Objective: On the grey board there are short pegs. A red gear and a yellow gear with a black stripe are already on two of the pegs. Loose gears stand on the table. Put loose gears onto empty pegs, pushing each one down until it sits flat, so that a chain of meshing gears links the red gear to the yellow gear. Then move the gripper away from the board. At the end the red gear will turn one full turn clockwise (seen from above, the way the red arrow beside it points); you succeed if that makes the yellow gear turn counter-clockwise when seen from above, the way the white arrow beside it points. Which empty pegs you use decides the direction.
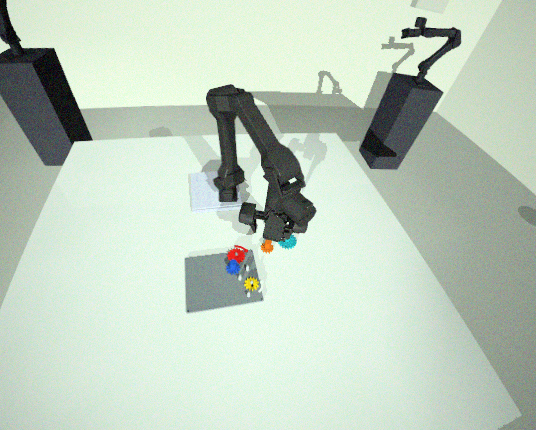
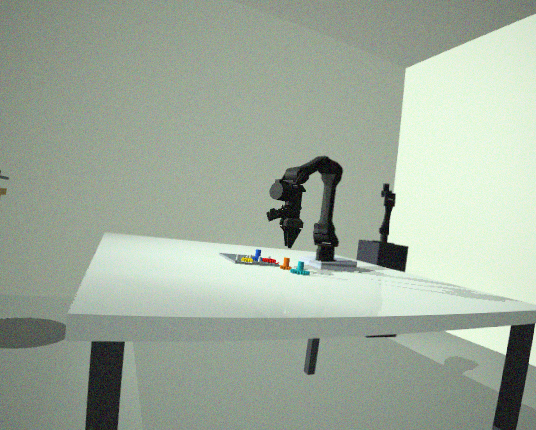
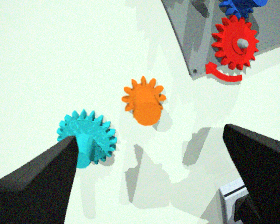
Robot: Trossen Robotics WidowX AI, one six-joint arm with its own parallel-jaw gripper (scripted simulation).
Labels:
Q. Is my gripper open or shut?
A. Open.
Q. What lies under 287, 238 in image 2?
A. My gripper.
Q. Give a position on a red gear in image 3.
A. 233, 29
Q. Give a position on a teal gear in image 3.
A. At 95, 139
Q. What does my gripper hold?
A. Nothing.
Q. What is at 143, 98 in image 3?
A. An orange gear.

